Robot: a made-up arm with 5 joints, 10 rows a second.
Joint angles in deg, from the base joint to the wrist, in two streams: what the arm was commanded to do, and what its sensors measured. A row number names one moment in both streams.
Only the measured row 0 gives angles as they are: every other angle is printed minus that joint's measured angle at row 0.
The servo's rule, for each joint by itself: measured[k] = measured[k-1] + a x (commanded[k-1-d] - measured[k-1]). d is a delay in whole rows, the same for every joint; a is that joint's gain. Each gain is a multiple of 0.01, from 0.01 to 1. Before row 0 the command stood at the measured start. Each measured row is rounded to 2 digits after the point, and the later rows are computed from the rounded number. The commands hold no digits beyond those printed.
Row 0, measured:
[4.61, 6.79, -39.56, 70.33, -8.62]
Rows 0 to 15, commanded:
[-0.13, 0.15, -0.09, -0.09, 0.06]
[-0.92, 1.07, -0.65, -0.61, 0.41]
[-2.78, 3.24, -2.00, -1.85, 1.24]
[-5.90, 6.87, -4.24, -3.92, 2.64]
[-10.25, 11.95, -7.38, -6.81, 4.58]
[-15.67, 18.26, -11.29, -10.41, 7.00]
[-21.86, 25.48, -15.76, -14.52, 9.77]
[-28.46, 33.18, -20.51, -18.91, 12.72]
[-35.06, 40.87, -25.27, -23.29, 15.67]
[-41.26, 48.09, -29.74, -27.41, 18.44]
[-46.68, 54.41, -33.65, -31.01, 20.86]
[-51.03, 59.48, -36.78, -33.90, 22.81]
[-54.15, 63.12, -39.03, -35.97, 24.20]
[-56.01, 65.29, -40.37, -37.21, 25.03]
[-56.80, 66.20, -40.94, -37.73, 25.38]
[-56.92, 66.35, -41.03, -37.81, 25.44]
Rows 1 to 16, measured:
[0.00, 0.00, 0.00, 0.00, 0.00]
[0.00, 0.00, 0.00, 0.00, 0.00]
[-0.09, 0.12, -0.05, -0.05, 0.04]
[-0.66, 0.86, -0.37, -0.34, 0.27]
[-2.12, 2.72, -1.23, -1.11, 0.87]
[-4.73, 5.96, -2.83, -2.54, 1.97]
[-8.54, 10.63, -5.24, -4.72, 3.59]
[-13.46, 16.58, -8.45, -7.62, 5.70]
[-19.26, 23.52, -12.32, -11.14, 8.22]
[-25.61, 31.05, -16.66, -15.10, 11.01]
[-32.13, 38.71, -21.22, -19.28, 13.90]
[-38.43, 46.03, -25.74, -23.43, 16.71]
[-44.12, 52.57, -29.93, -27.30, 19.28]
[-48.89, 57.96, -33.56, -30.67, 21.47]
[-52.52, 61.98, -36.46, -33.37, 23.16]
[-54.93, 64.56, -38.53, -35.33, 24.32]
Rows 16 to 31, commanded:
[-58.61, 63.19, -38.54, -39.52, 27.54]
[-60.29, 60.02, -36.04, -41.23, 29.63]
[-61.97, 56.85, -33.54, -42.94, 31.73]
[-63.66, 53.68, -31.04, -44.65, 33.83]
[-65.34, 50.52, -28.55, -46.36, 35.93]
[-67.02, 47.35, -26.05, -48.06, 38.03]
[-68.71, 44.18, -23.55, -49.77, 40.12]
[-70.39, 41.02, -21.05, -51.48, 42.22]
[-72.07, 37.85, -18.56, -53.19, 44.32]
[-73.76, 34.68, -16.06, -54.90, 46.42]
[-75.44, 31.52, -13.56, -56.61, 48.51]
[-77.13, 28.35, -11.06, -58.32, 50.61]
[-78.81, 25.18, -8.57, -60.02, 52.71]
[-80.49, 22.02, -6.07, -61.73, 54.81]
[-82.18, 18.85, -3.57, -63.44, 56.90]
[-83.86, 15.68, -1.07, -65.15, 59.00]
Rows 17 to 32, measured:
[-56.22, 65.84, -39.81, -36.55, 24.98]
[-56.70, 66.24, -40.46, -37.19, 25.27]
[-58.02, 63.86, -39.44, -38.38, 26.68]
[-59.59, 60.86, -37.64, -39.83, 28.51]
[-61.23, 57.73, -35.47, -41.42, 30.51]
[-62.91, 54.57, -33.12, -43.07, 32.57]
[-64.59, 51.41, -30.70, -44.75, 34.65]
[-66.27, 48.24, -28.24, -46.44, 36.75]
[-67.95, 45.07, -25.75, -48.14, 38.84]
[-69.63, 41.91, -23.26, -49.84, 40.94]
[-71.31, 38.74, -20.77, -51.55, 43.04]
[-73.00, 35.57, -18.27, -53.26, 45.14]
[-74.68, 32.41, -15.77, -54.97, 47.23]
[-76.37, 29.24, -13.27, -56.68, 49.33]
[-78.05, 26.07, -10.78, -58.38, 51.43]
[-79.73, 22.91, -8.28, -60.09, 53.53]

